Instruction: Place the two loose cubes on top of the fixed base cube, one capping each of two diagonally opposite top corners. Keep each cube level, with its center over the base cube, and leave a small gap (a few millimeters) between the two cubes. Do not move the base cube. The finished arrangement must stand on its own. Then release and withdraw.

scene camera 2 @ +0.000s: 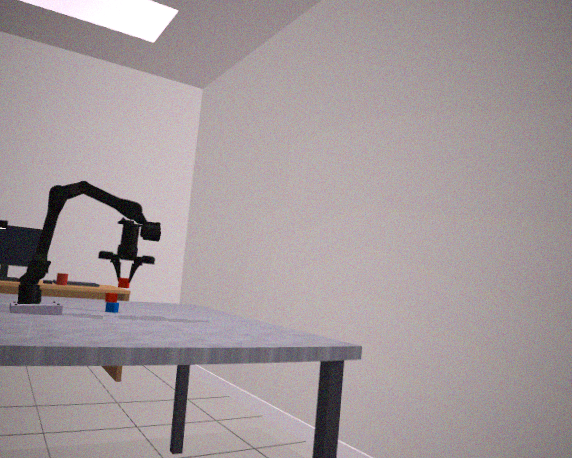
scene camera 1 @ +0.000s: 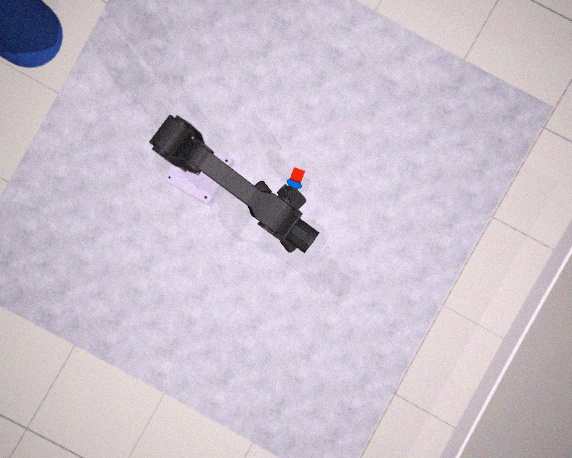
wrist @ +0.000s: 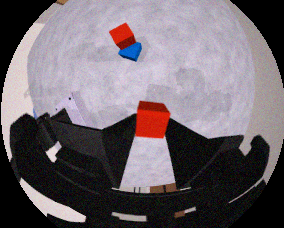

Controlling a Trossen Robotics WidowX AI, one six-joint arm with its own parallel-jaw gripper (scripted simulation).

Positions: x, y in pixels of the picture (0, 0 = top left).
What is my gripper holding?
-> A red cube.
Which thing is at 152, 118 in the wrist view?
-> A red cube.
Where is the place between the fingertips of my gripper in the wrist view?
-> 151, 118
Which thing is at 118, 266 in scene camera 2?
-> My gripper.
